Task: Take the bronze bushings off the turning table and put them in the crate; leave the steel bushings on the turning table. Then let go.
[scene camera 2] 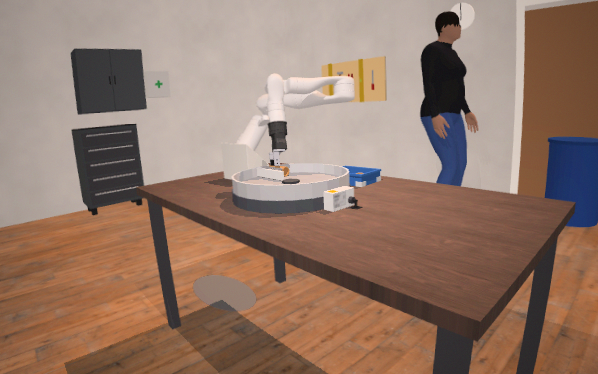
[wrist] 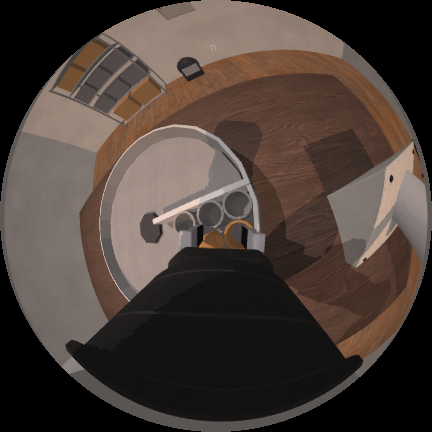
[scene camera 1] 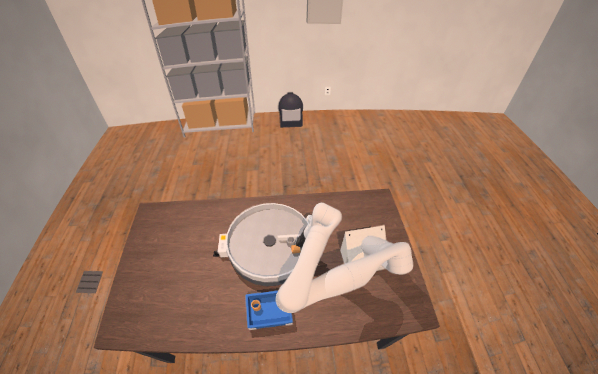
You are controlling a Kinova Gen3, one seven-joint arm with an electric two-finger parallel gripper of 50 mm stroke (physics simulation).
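Places are measured from the arm's base along level axes (x right, y ahead, z up), in centimetres.
Where they show: gripper, fingertip midpoint: [scene camera 2: 275,167] [wrist: 221,233] [scene camera 1: 301,244]; arm's base, origin of the base link: [scene camera 2: 242,153] [scene camera 1: 370,245].
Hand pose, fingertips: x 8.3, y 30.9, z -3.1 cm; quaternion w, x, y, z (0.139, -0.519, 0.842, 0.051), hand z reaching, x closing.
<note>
Each offset is from my fingertips to the top centre of the thing. "pt": to the spot under its first point.
My gripper [scene camera 2: 275,165] [wrist: 221,233] is open, fingers apart low over the turning table [scene camera 1: 260,222] [scene camera 2: 280,192] [wrist: 145,175], with nothing held. In the wrist view, a bronze bushing {dx -1.0, dy +3.2, dz +0.3 cm} [wrist: 214,240] shows its side under and between the fingers; an upright bronze ring [wrist: 238,222] is partly behind the right finger. Bronze also shows beside the fingers in scene view 1 [scene camera 1: 296,249] and scene view 2 [scene camera 2: 286,171]. Three steel bushings {dx +3.4, dy +4.8, dz +0.3 cm} [wrist: 175,220] {dx +3.0, dy +0.5, dz +0.3 cm} [wrist: 222,216] {dx +2.6, dy -3.3, dz +0.3 cm} [wrist: 250,206] stand in a row along the divider. The blue crate {dx -26.5, dy +19.5, dz -3.9 cm} [scene camera 1: 271,316] [scene camera 2: 365,175] holds one upright bronze bushing {dx -23.8, dy +24.8, dz -4.5 cm} [scene camera 1: 256,310]. The arm hides part of the crate.
A white divider bar [scene camera 2: 271,174] [wrist: 200,203] runs from the dark hub {dx +6.7, dy +14.8, dz -2.8 cm} [scene camera 1: 269,240] [scene camera 2: 291,181] [wrist: 151,227] to the raised rim. A white switch box {pt dx +7.4, dy +38.3, dz -3.1 cm} [scene camera 1: 222,245] [scene camera 2: 339,198] is beside the turning table. The arm's pale base [scene camera 1: 350,250] stands on the other side.
</note>
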